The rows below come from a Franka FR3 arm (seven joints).
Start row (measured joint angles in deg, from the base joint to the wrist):
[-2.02, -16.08, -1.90, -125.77, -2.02, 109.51, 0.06]
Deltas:
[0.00, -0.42, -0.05, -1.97, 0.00, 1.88, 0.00]
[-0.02, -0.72, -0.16, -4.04, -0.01, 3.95, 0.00]
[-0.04, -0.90, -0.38, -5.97, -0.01, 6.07, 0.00]
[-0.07, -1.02, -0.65, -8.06, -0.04, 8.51, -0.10]
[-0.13, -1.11, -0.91, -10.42, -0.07, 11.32, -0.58]
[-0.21, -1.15, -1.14, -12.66, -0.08, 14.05, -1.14]
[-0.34, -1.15, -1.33, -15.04, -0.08, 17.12, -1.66]
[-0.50, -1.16, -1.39, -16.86, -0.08, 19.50, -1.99]
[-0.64, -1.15, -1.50, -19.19, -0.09, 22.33, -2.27]
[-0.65, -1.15, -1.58, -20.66, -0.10, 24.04, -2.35]
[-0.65, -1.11, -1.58, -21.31, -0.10, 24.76, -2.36]
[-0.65, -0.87, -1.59, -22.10, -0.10, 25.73, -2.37]
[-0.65, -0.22, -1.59, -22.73, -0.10, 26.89, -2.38]
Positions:
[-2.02, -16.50, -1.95, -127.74, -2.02, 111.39, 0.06]
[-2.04, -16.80, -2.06, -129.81, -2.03, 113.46, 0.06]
[-2.06, -16.98, -2.28, -131.74, -2.03, 115.58, 0.06]
[-2.09, -17.10, -2.55, -133.83, -2.06, 118.02, -0.04]
[-2.15, -17.19, -2.81, -136.19, -2.09, 120.83, -0.52]
[-2.23, -17.23, -3.04, -138.43, -2.10, 123.56, -1.08]
[-2.36, -17.23, -3.23, -140.81, -2.10, 126.63, -1.60]
[-2.52, -17.24, -3.29, -142.63, -2.10, 129.01, -1.93]
[-2.66, -17.23, -3.40, -144.96, -2.11, 131.84, -2.21]
[-2.67, -17.23, -3.48, -146.43, -2.12, 133.55, -2.29]
[-2.67, -17.19, -3.48, -147.08, -2.12, 134.27, -2.30]
[-2.67, -16.95, -3.49, -147.87, -2.12, 135.24, -2.31]
[-2.67, -16.30, -3.49, -148.50, -2.12, 136.40, -2.32]

